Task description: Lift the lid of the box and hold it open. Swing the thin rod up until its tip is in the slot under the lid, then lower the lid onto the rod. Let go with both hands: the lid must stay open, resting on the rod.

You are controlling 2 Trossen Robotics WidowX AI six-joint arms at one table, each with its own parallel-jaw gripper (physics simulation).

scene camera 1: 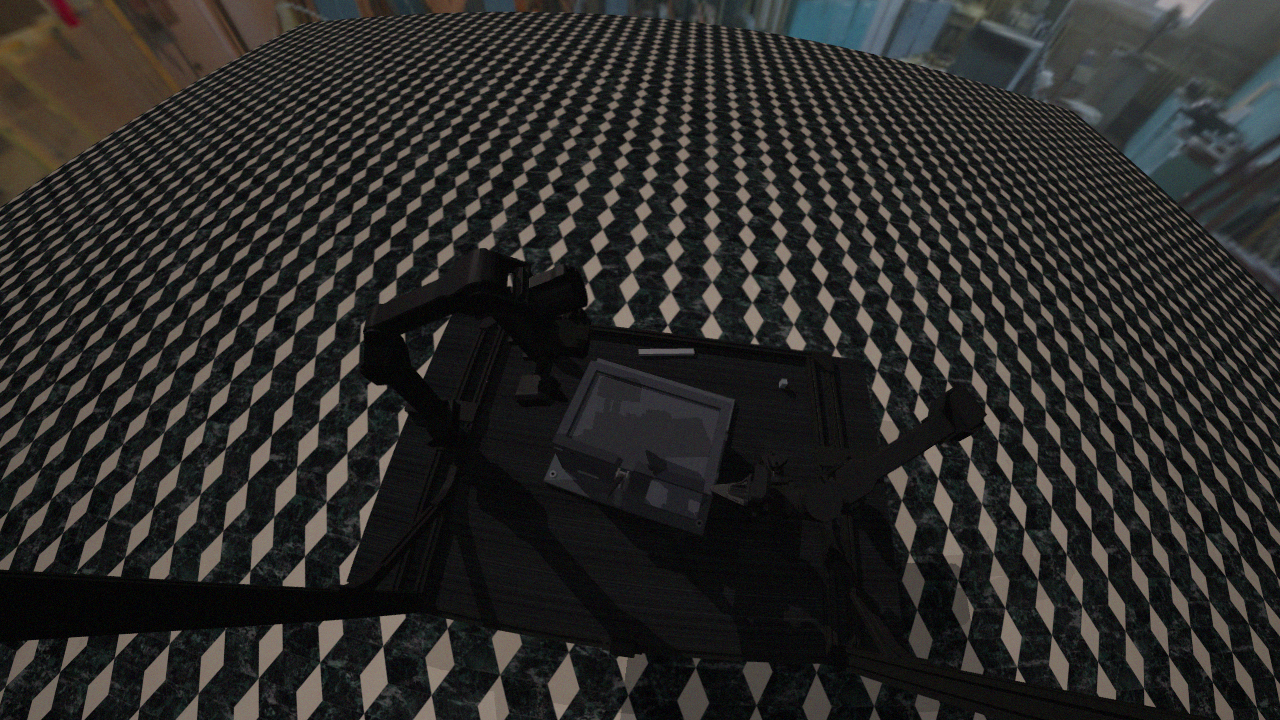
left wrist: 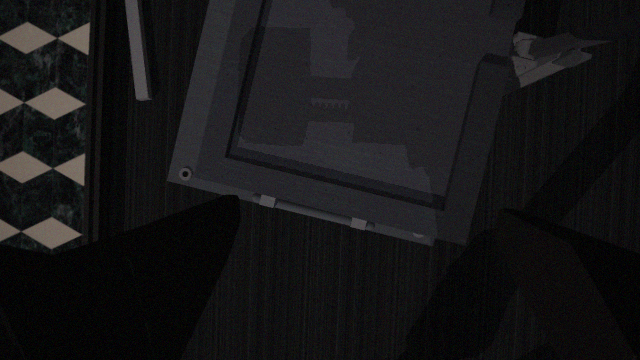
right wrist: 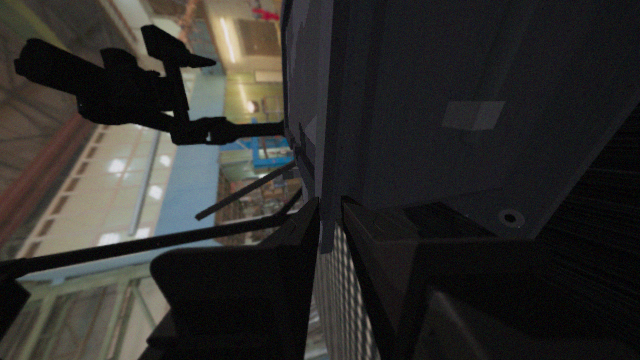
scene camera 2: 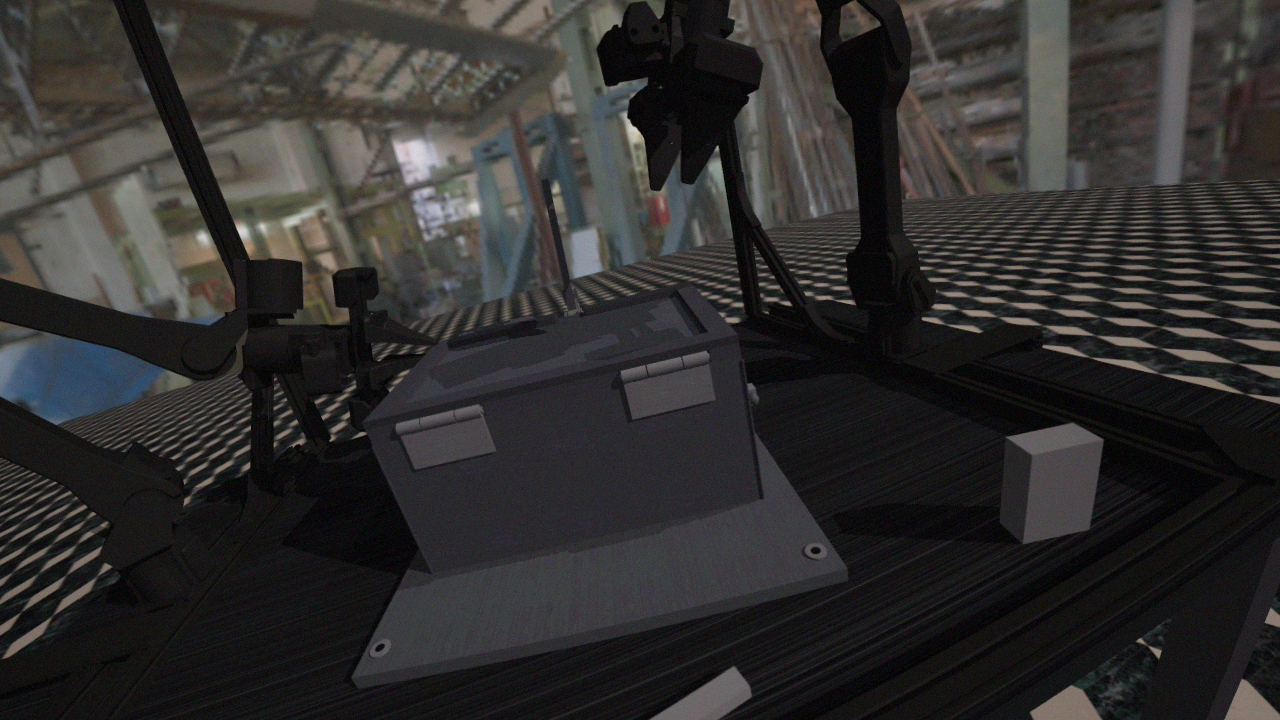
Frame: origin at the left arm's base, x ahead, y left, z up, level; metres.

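Seen in the pictures: left gripper, fingertip midpoint: (scene camera 1: pixel 571 378) (left wrist: pixel 366 214) (right wrist: pixel 220 91) (scene camera 2: pixel 669 187); right gripper, fingertip midpoint: (scene camera 1: pixel 710 489) (right wrist: pixel 330 202) (scene camera 2: pixel 438 349); left arm's base, link origin: (scene camera 1: pixel 453 438) (scene camera 2: pixel 896 348); right arm's base, link origin: (scene camera 2: pixel 179 585).
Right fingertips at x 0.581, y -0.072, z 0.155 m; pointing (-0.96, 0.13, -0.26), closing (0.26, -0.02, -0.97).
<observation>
Offsets run from my right fingertips to a thing's top centre. "pt": to the spot under its first point.
The grey box (scene camera 1: pixel 657 505) (scene camera 2: pixel 581 483) has its hinged lid @(0.138 m back, 0.094 m left, 0.008 m up) (scene camera 1: pixel 572 407) (scene camera 2: pixel 716 322) (left wrist: pixel 320 180) (right wrist: pixel 300 75) down or nearly down; any small gap cannot be told. The thin rod (scene camera 2: pixel 556 237) (right wrist: pixel 245 192) stands steeply up at the front notch of the lid, on a small metal bracket (scene camera 1: pixel 620 477). The slot under the lid is hidden. My right gripper (scene camera 1: pixel 718 488) (scene camera 2: pixel 431 351) (right wrist: pixel 330 202) is shut on the lid's side edge near its front. My left gripper (scene camera 1: pixel 547 380) (scene camera 2: pixel 673 185) (left wrist: pixel 366 214) is open and empty, above the lid's other side.
The box stands on a base plate @(pt 0.107 m back, 0.299 m left, 0.163 m down) (scene camera 2: pixel 608 608) with screw holes. A pale bar @(0.098 m back, 0.398 m left, 0.165 m down) (scene camera 1: pixel 665 351) (scene camera 2: pixel 707 698) (left wrist: pixel 138 55) lies behind it. A pale block (scene camera 2: pixel 1047 488) (scene camera 1: pixel 533 387) stands near the left arm. A small pale piece @(0.221 m ahead, 0.341 m left, 0.150 m down) (scene camera 1: pixel 783 383) lies at the back right in scene camera 1.
</observation>
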